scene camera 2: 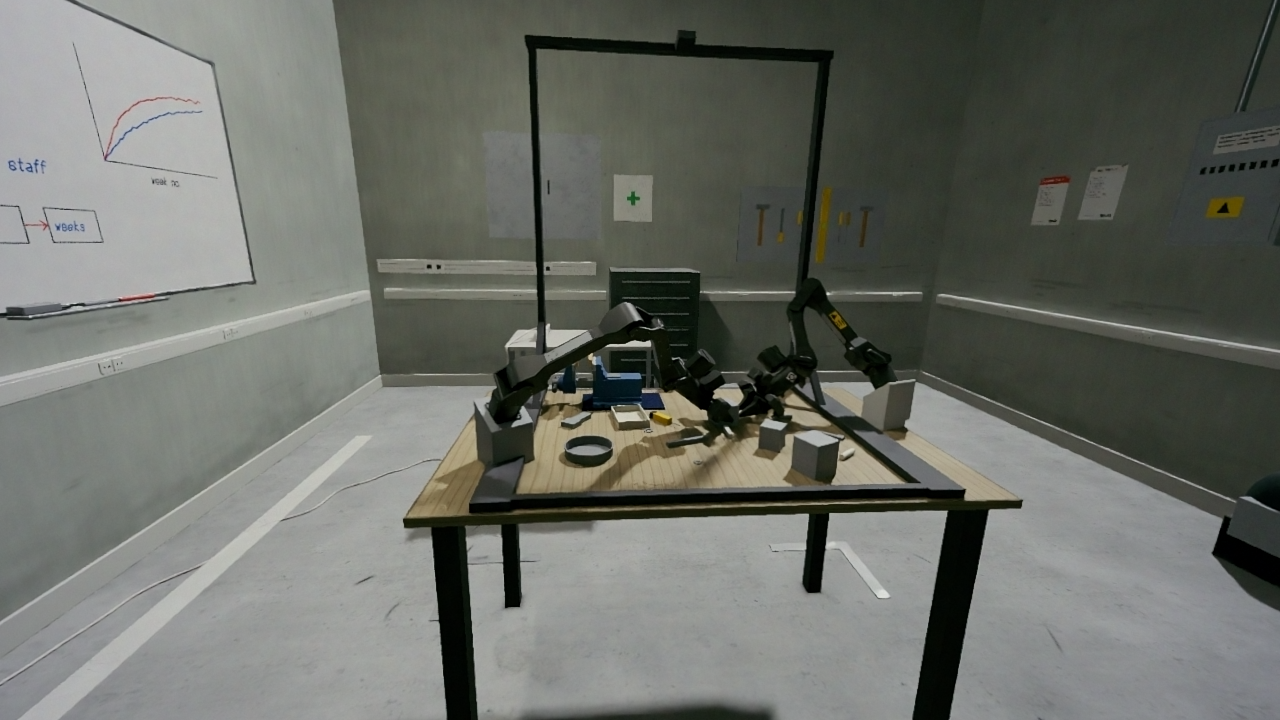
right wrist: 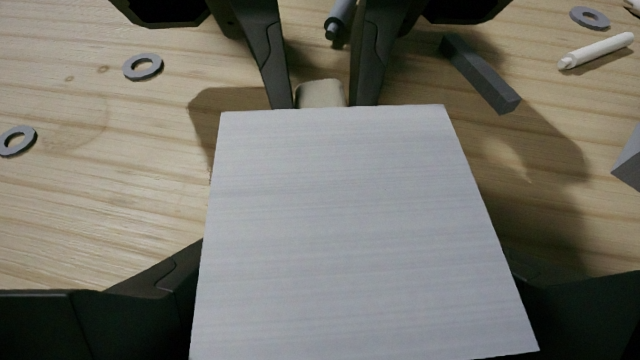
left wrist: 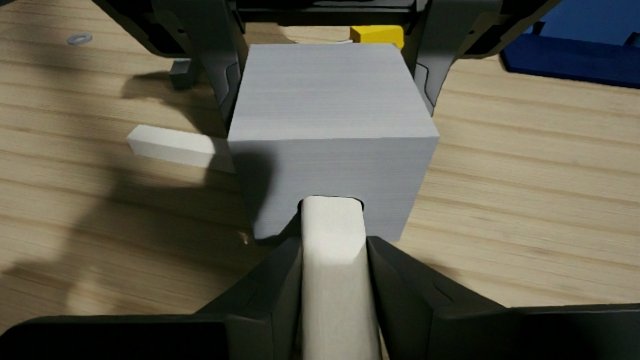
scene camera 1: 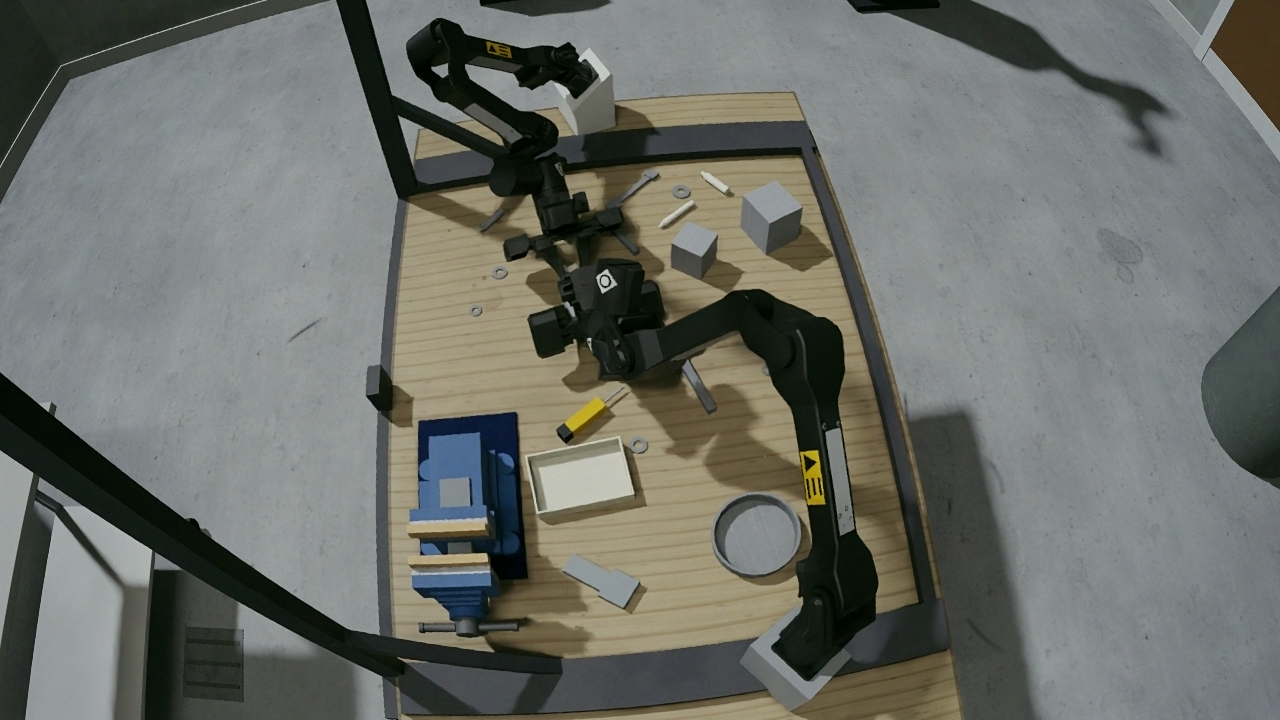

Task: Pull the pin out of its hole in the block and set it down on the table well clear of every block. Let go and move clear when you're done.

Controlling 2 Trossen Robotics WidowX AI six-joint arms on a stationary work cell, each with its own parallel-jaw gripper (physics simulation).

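Places are measured from the left arm's base along level axes (x ahead, y left, z up), in millimetres.
Pixels of known places: left gripper, between the fingertips: (scene camera 2: pixel 736 414) (right wrist: pixel 324 157) (left wrist: pixel 333 247); right gripper, between the fingertips: (scene camera 2: pixel 727 416) (right wrist: pixel 333 229) (left wrist: pixel 326 189); left arm's base, origin of its link: (scene camera 1: pixel 581 78); right arm's base, origin of its link: (scene camera 2: pixel 503 410) (scene camera 1: pixel 803 651).
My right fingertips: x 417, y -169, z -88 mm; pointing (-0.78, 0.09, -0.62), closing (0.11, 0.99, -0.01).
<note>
For each thing: its top centre in the pictures, then the offset to it from my right fingertips.
- pale pin, centre of its top: (left wrist: pixel 335 227) (right wrist: pixel 326 132) dy +2, dx -31, dz +18 mm
- grey block, centre of its top: (right wrist: pixel 349 207) (left wrist: pixel 328 81) (scene camera 2: pixel 724 402) dy -1, dx +14, dz +44 mm
- pale bar, centre of its top: (left wrist: pixel 182 140) dy +70, dx +45, dz -4 mm
- grey bar, centre of its top: (scene camera 1: pixel 692 375) (scene camera 2: pixel 688 438) dy +87, dx +176, dz -4 mm
- yellow screwdriver, centre of its top: (left wrist: pixel 374 26) (scene camera 1: pixel 591 408) (scene camera 2: pixel 665 416) dy -62, dx +166, dz +2 mm
- tray, centre of its top: (scene camera 1: pixel 578 474) (scene camera 2: pixel 629 412) dy -119, dx +251, dz +6 mm
- round dish, centre of its top: (scene camera 1: pixel 756 532) (scene camera 2: pixel 588 444) dy +54, dx +430, dz +8 mm
The pale pin (left wrist: pixel 336 290) (right wrist: pixel 320 95) sticks out of the hole in a side of the grey block (left wrist: pixel 332 92) (right wrist: pixel 350 225); its inner end is hidden in the hole. My left gripper (left wrist: pixel 333 247) (right wrist: pixel 320 102) is shut on the pin, with a finger against each side. My right gripper (right wrist: pixel 333 229) (left wrist: pixel 327 107) is shut on the block, with its fingers against two opposite sides. In scene camera 1, the arms hide the block and pin.
Two other grey blocks (scene camera 1: pixel 693 248) (scene camera 1: pixel 769 214) stand to the right. A pale bar (left wrist: pixel 180 147) lies beside the held block. Washers, small rods, a grey bar (scene camera 1: pixel 698 386) and a yellow screwdriver (scene camera 1: pixel 583 416) lie around. A tray (scene camera 1: pixel 586 513), blue vise (scene camera 1: pixel 460 456) and round dish (scene camera 1: pixel 716 540) stand lower.
</note>
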